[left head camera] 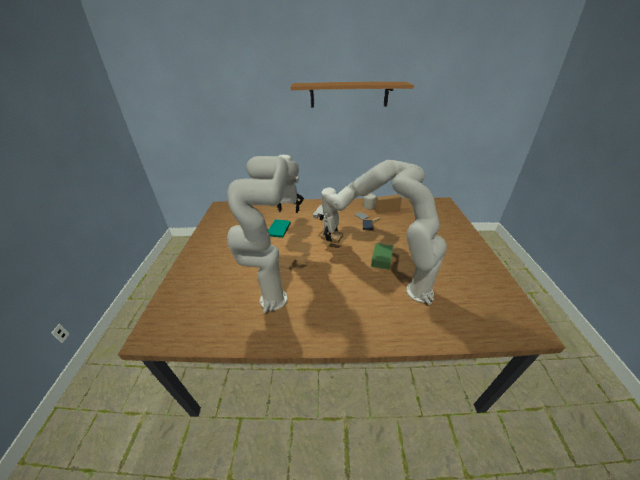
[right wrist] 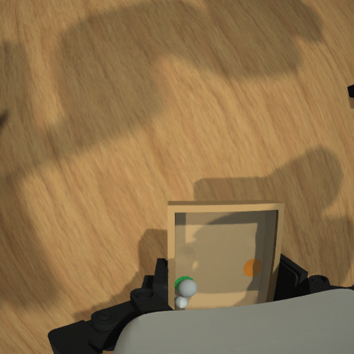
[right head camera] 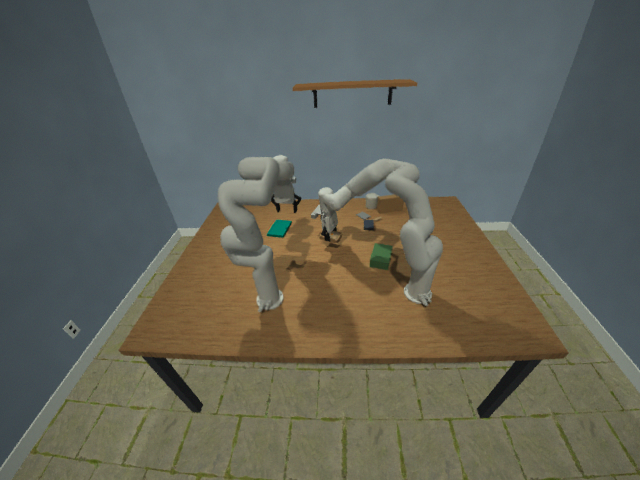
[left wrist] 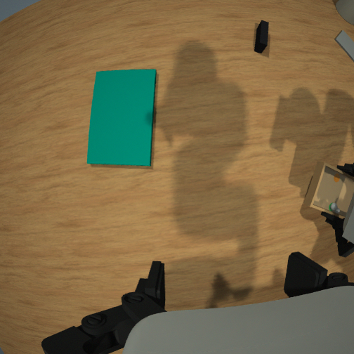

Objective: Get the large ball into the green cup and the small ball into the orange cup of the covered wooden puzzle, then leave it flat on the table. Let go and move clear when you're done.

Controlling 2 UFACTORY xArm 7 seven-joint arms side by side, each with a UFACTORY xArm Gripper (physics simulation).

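Frame: origin at the left arm's base, x ahead, y up, z right, level; metres.
Seen in the pictures: left gripper, between the fingertips: (left head camera: 288,211) (right head camera: 287,211); right gripper, between the fingertips: (left head camera: 331,236) (right head camera: 330,236); left arm's base, origin of its link: (left head camera: 273,299) (right head camera: 270,299); right arm's base, origin of its link: (left head camera: 419,292) (right head camera: 417,293).
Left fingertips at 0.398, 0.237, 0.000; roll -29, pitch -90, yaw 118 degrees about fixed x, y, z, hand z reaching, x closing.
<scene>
Offsets run from my left fingertips to a thing's top centre, as dx, dy, dz.
The wooden puzzle {+0.035, -0.151, +0.224} (left head camera: 338,236) (right head camera: 337,236) (left wrist: 314,186) (right wrist: 225,206), a shallow covered tray, is held just above the table; its shadow shows apart from it. My right gripper (left head camera: 328,237) (right head camera: 326,237) (left wrist: 334,192) (right wrist: 220,277) is shut on its two sides. In the right wrist view, the large grey ball (right wrist: 187,288) overlaps the lower right of the green cup (right wrist: 183,279). The small pale ball (right wrist: 181,302) lies just below it, by the left wall. The orange cup (right wrist: 251,267), at the right, has no ball on it. The tray's near end is hidden. My left gripper (left head camera: 288,209) (right head camera: 286,210) (left wrist: 228,278) is open and empty, high above the table.
A teal book {+0.166, -0.222, -0.127} (left head camera: 279,228) (right head camera: 279,228) (left wrist: 122,117) lies left of the puzzle. A green block {-0.052, -0.189, +0.504} (left head camera: 382,256) (right head camera: 381,256) stands to the right. Behind are a dark box {+0.261, -0.219, +0.427} (left head camera: 367,225), a white cup {+0.519, -0.151, +0.447} (left head camera: 369,201) and a brown box {+0.466, -0.131, +0.563} (left head camera: 388,204). A small black block (left wrist: 261,36) lies beyond the book.
</scene>
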